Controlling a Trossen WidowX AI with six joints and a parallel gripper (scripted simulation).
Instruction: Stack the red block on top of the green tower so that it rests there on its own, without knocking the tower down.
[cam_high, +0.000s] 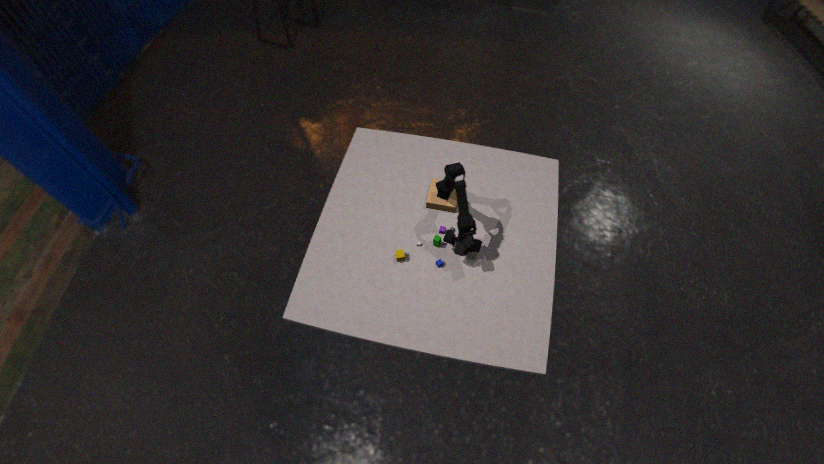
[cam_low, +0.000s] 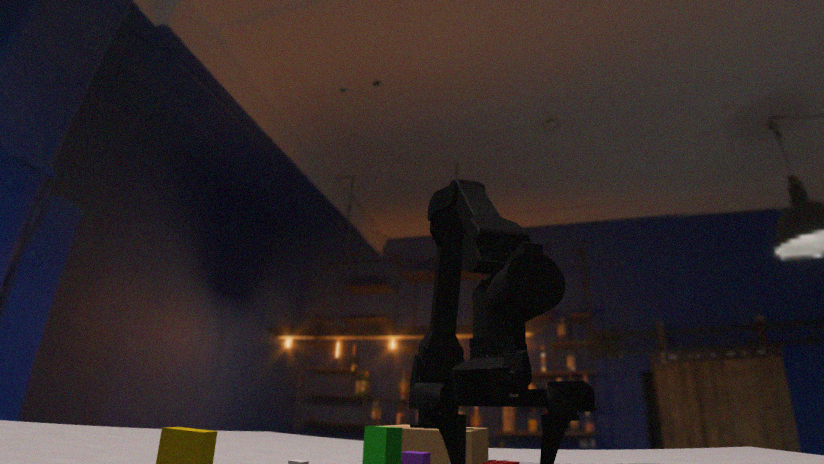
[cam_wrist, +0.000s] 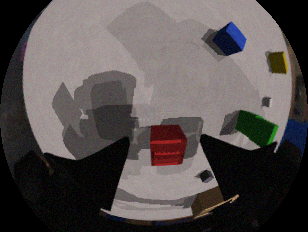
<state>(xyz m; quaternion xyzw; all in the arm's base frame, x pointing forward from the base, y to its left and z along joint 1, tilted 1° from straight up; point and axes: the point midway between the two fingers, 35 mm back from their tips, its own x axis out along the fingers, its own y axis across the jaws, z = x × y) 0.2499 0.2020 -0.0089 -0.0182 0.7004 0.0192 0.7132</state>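
Right now the purple block is 6 cm behind my gripper tip, 13 cm to the right of it and 1 cm above it. From my gripper tip the other things lie so: small white cube 6 cm ahead, 21 cm to the right; then red block 1 cm above; then blue block 12 cm ahead, 7 cm to the right, 1 cm above.
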